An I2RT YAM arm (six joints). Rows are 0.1 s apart.
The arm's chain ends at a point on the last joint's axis. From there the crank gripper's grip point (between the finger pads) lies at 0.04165 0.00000 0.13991 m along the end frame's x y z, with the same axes.
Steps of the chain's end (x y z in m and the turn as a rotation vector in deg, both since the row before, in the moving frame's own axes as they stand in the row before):
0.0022, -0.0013, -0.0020, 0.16, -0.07, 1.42
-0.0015, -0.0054, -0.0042, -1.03, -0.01, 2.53
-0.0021, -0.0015, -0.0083, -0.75, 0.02, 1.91
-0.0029, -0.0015, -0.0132, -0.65, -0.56, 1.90
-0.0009, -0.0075, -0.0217, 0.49, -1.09, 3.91
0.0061, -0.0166, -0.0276, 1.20, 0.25, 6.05
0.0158, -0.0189, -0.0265, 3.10, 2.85, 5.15
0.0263, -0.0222, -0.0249, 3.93, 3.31, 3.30
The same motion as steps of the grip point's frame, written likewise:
0.0020, -0.0007, -0.0019, 0.16, -0.07, 1.42
-0.0016, -0.0010, -0.0042, -1.03, -0.01, 2.53
-0.0021, 0.0017, -0.0083, -0.75, 0.02, 1.91
-0.0043, 0.0014, -0.0128, -0.65, -0.56, 1.90
-0.0036, -0.0059, -0.0209, 0.49, -1.09, 3.91
0.0066, -0.0151, -0.0278, 1.20, 0.25, 6.05
0.0229, -0.0223, -0.0288, 3.10, 2.85, 5.15
0.0345, -0.0291, -0.0278, 3.93, 3.31, 3.30

